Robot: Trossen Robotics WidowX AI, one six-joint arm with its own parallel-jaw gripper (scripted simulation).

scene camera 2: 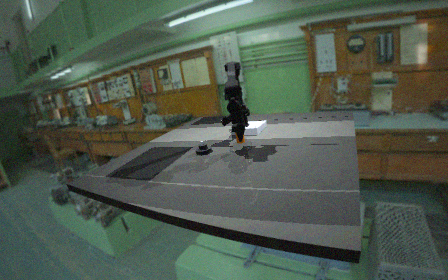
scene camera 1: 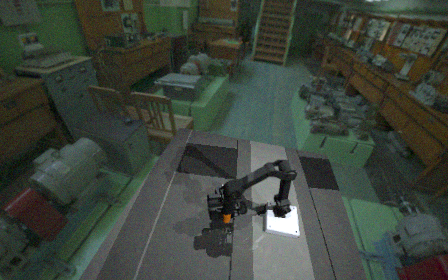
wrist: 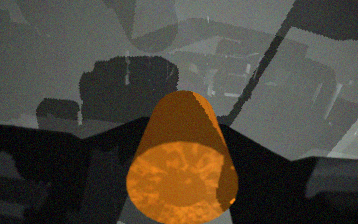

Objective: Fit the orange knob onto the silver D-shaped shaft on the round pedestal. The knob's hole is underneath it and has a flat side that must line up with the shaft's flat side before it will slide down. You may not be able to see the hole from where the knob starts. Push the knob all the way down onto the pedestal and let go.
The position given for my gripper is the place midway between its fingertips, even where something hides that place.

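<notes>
My gripper (wrist: 183, 127): holding orange knob (wrist: 182, 162).
</notes>
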